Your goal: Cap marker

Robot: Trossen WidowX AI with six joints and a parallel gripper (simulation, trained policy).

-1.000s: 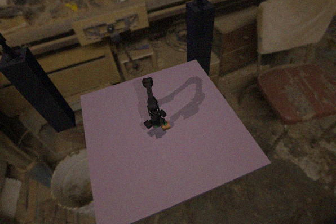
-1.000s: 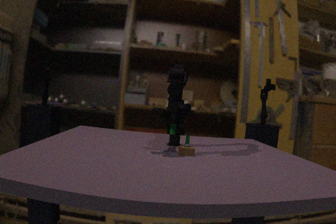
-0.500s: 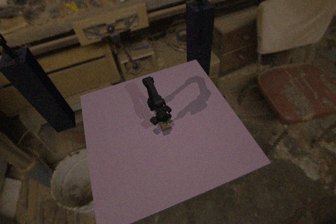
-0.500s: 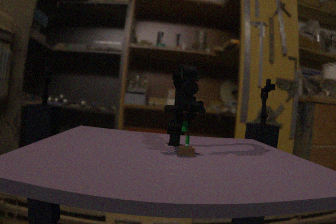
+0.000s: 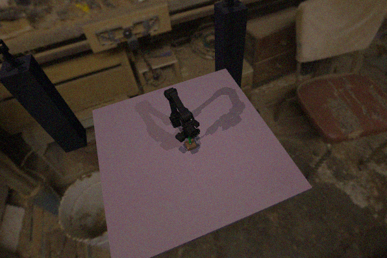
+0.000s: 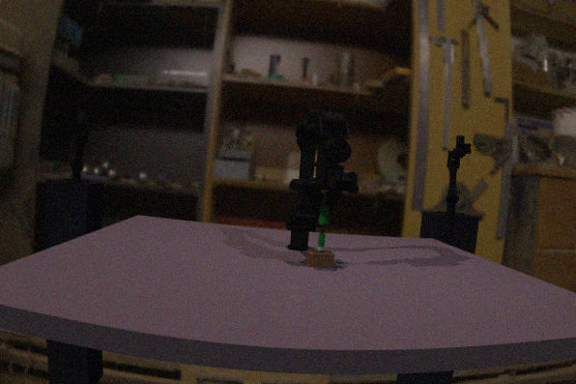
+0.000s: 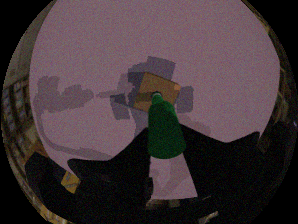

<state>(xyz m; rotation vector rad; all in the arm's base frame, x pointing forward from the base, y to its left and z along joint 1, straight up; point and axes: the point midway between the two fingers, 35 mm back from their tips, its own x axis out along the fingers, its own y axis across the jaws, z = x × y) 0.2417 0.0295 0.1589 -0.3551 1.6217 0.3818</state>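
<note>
My gripper tip is now 10 mm short of the tan holder block and 110 mm above it. Round my gripper tip: green cap (10 mm ahead, 10 mm above).
</note>
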